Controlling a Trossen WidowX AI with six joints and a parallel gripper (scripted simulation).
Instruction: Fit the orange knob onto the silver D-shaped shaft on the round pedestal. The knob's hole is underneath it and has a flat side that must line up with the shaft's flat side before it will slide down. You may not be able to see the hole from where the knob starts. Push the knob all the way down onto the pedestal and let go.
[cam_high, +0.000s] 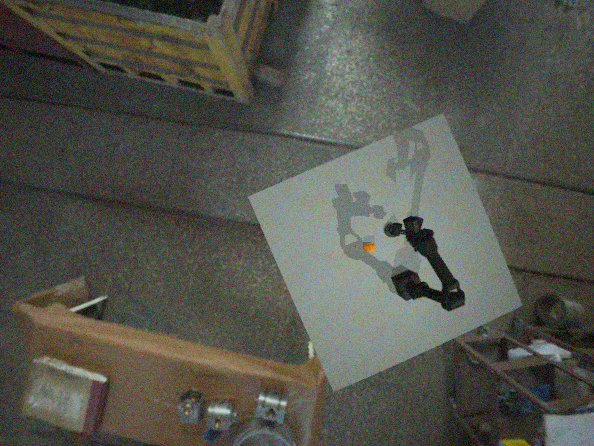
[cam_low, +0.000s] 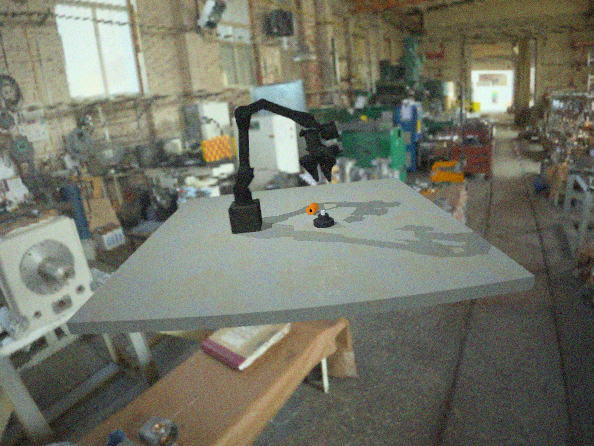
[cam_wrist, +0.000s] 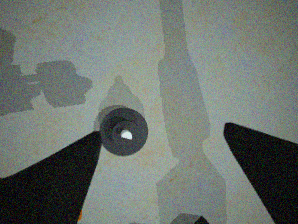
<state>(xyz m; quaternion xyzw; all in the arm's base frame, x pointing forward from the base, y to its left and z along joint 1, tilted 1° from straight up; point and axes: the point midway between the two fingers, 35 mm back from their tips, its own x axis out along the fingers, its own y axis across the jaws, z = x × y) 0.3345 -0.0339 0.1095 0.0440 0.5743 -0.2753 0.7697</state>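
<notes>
The orange knob lies 200 mm to the left of my gripper tip, 160 mm below it and 60 mm behind it. From my gripper tip the other things lie so: round pedestal 150 mm below, 20 mm to the left, 10 mm behind.
</notes>
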